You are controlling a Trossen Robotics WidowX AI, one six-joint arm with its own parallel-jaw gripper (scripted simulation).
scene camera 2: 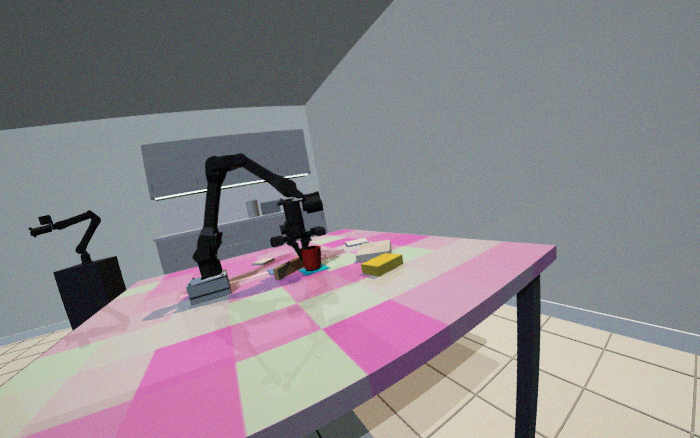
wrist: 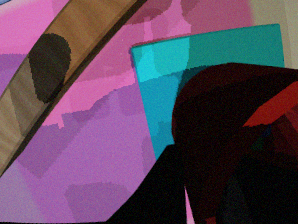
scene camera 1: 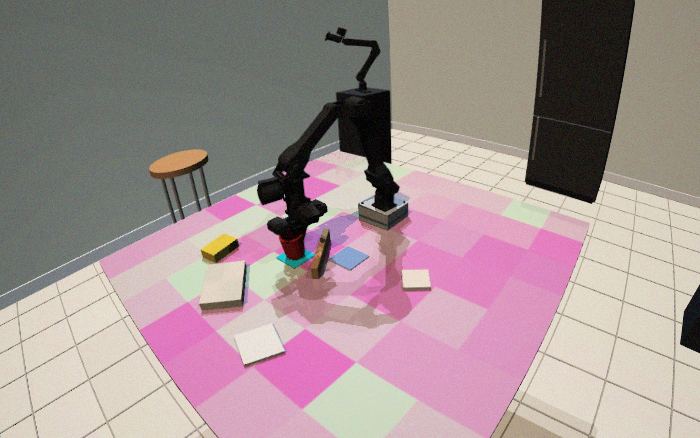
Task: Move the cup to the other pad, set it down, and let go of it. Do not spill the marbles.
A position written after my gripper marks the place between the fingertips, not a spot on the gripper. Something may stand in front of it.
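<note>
In scene camera 1 you'd see my gripper (scene camera 1: 301, 240), along with a beige box (scene camera 1: 223, 287). Scene camera 2 gives me the gripper (scene camera 2: 303, 260) as well. And in the wrist view there's my gripper (wrist: 185, 152) again and a teal pad (wrist: 163, 67), but the beige box is out of frame in the wrist view.
</note>
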